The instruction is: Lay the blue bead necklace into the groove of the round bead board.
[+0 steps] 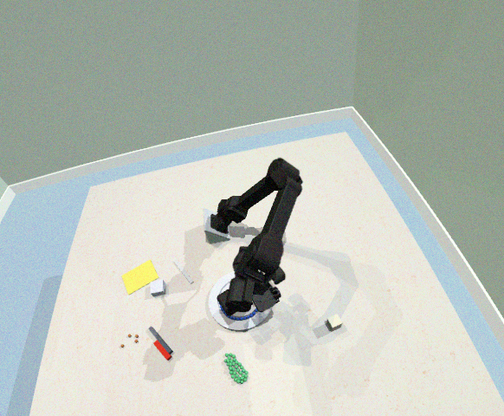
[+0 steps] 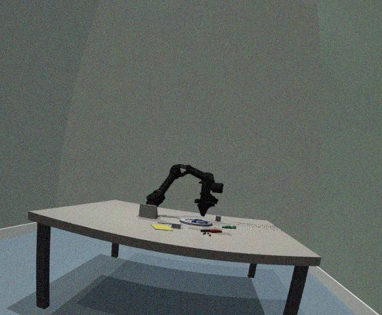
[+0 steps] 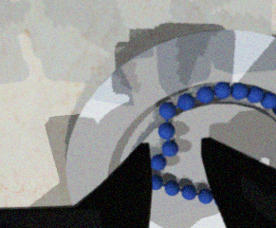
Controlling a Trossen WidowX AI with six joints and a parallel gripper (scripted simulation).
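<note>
The round bead board lies 5 cm to the right of my gripper tip, 4 cm below it and 3 cm behind it. Round my gripper tip: grey tool: 30 cm to the right, 9 cm ahead, 4 cm below; then cream cube: 21 cm to the left, 9 cm ahead, 3 cm below; then stick: 24 cm to the right, 16 cm behind, 4 cm below.
</note>
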